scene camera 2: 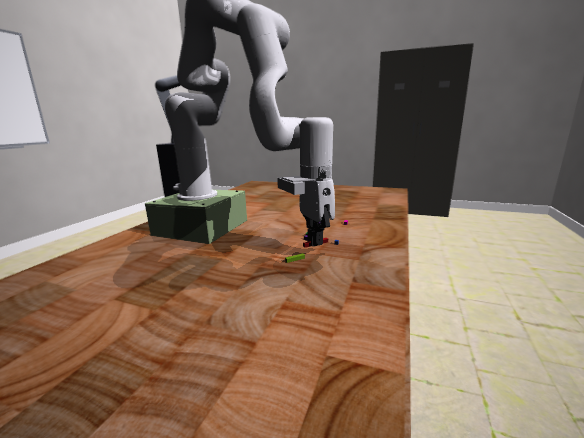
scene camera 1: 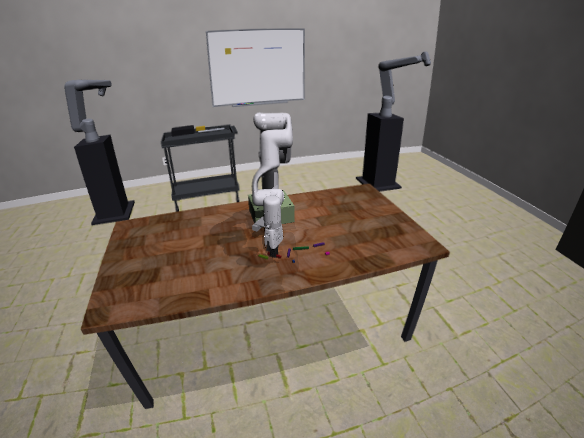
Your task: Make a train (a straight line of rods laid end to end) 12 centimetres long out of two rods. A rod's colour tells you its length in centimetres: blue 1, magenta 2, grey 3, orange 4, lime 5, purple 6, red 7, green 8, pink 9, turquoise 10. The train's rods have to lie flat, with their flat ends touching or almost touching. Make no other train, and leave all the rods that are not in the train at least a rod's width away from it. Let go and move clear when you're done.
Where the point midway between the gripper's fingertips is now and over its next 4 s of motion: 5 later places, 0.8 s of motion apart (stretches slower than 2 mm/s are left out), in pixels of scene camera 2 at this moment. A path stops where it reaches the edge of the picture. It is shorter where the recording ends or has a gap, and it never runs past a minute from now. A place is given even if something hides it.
The gripper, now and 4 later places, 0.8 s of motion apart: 315, 244; 315, 251; 315, 245; 315, 220; 316, 201
